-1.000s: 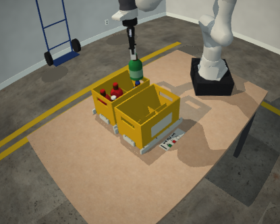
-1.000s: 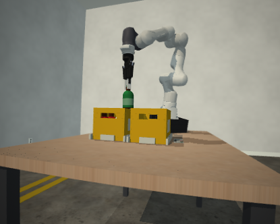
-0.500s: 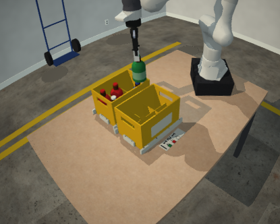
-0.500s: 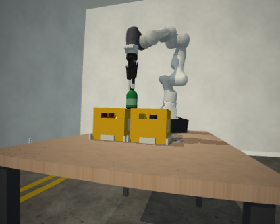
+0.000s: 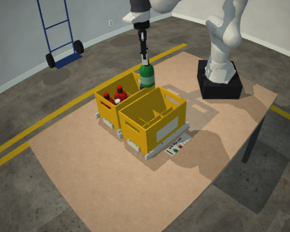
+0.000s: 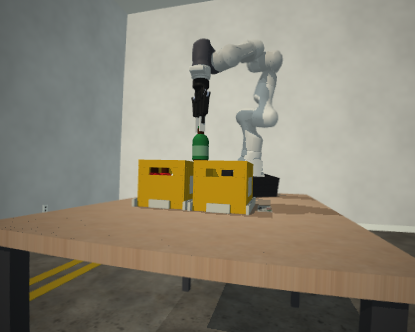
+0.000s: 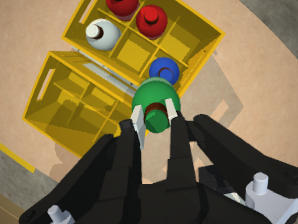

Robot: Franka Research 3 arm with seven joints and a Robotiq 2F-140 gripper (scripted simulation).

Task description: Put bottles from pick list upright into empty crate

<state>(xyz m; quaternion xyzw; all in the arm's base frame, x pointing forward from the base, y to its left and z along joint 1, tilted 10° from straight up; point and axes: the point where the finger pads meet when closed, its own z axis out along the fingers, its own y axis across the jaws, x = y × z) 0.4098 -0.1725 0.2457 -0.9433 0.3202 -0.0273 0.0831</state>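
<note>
My hand is 8 cm above the green bottle. From my hand the other things lie so: red-label bottle 10 cm ahead, 11 cm to the right, 26 cm below; white-capped bottle 18 cm ahead, 1 cm to the right, 26 cm below; blue-label bottle 4 cm to the right, 26 cm below.
</note>
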